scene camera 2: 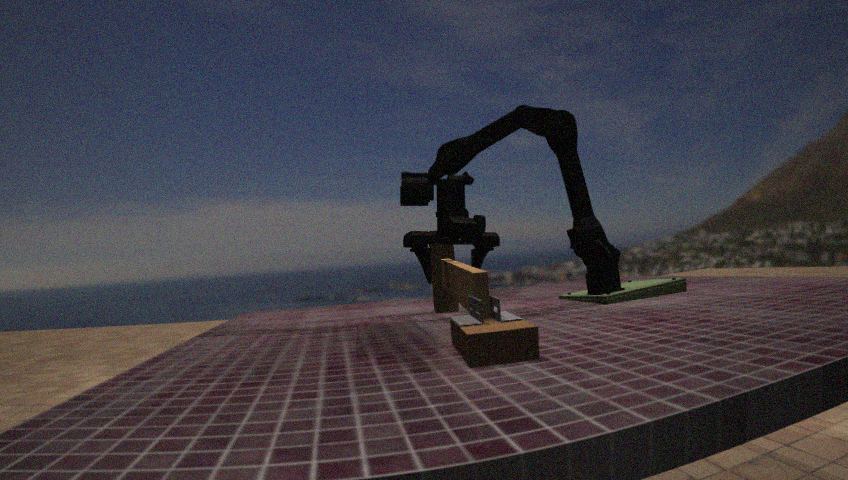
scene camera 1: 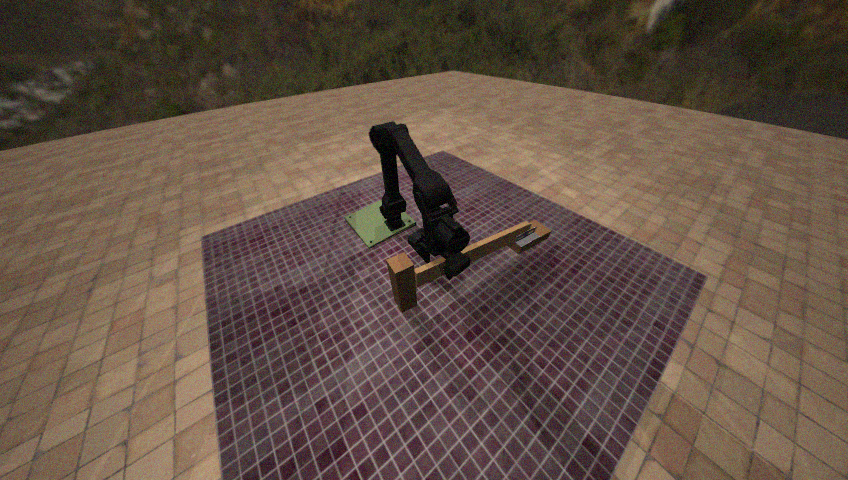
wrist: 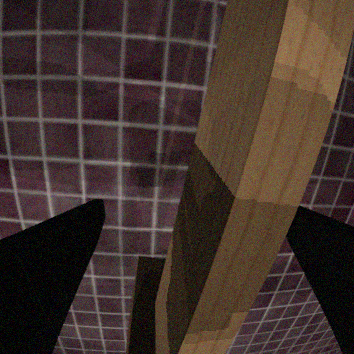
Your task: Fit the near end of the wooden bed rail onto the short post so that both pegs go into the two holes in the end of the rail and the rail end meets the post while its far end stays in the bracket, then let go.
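Places are measured from the arm's base along level axes (x left, y ahead, z down), in millimetres.
Where they show: gripper, fingertip midpoint: [scene camera 1: 438,270] [wrist: 194,209]; arm's base, link origin: [scene camera 2: 605,292] [scene camera 1: 394,223].
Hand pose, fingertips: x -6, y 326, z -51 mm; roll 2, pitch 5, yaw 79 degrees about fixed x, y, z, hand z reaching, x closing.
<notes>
Things, the pixels of their top centre, and the offset from my fingertips. "pt": a spot on its surface instead. Level surfaces: height alone.
- wooden bed rail, top centre: [scene camera 2: 457,257] [scene camera 1: 478,241] dx +140, dy +4, dz -50 mm
- short post, surface spot: [wrist: 145,300] [scene camera 2: 453,289] pt dx -92, dy -11, dz +19 mm
- metal bracket, surface spot: [scene camera 2: 470,320] [scene camera 1: 529,237] pt dx +372, dy +23, dz +29 mm
- low wooden block, top centre: [scene camera 2: 488,321] [scene camera 1: 528,232] dx +388, dy +4, dz +31 mm
- purple tiled surface, surface height: dz +67 mm
The wooden bed rail [scene camera 1: 496,242] [scene camera 2: 467,279] [wrist: 260,165] runs from the short post [scene camera 1: 402,285] [scene camera 2: 440,291] [wrist: 145,300] to the metal bracket [scene camera 1: 527,239] [scene camera 2: 470,320]. Its far end sits between the bracket's upright plates. Its near end is close beside the post in scene camera 1; whether they touch cannot be told, and the pegs and holes are hidden. My gripper [scene camera 1: 439,265] [scene camera 2: 453,273] [wrist: 194,209] is open and points down, with its fingers on either side of the rail near the post. In the wrist view the right finger is close to the rail and the left finger stands apart from it.
The bracket is mounted on a low wooden block [scene camera 1: 542,233] [scene camera 2: 496,346]. The arm's base stands on a green plate [scene camera 1: 364,226] [scene camera 2: 654,286] behind the rail. Everything stands on a purple tiled surface [scene camera 1: 357,386] [scene camera 2: 297,386].
</notes>
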